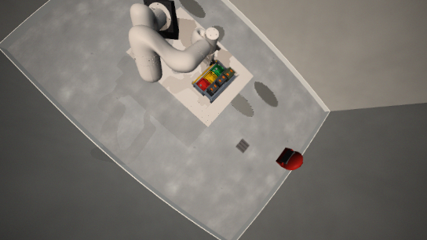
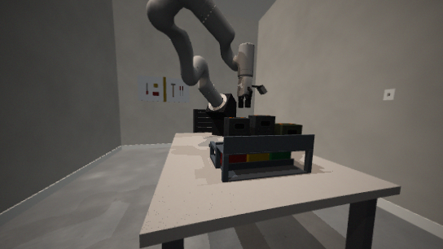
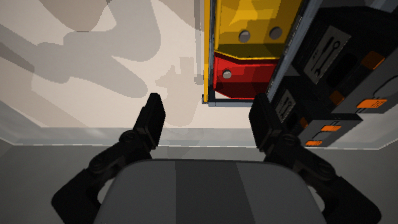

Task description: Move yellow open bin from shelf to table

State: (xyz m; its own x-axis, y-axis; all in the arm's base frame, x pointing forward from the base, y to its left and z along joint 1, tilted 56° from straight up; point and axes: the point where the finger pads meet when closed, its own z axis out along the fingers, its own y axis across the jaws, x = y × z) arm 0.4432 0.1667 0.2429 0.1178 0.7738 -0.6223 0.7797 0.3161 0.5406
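The thin yellow strip is 220 mm below my hand. Round my hand: red bin: 230 mm below, 130 mm to the right, 90 mm ahead; then green bin: 230 mm below, 120 mm ahead, 100 mm to the left; then yellow bin: 230 mm below, 100 mm ahead, 20 mm to the right.
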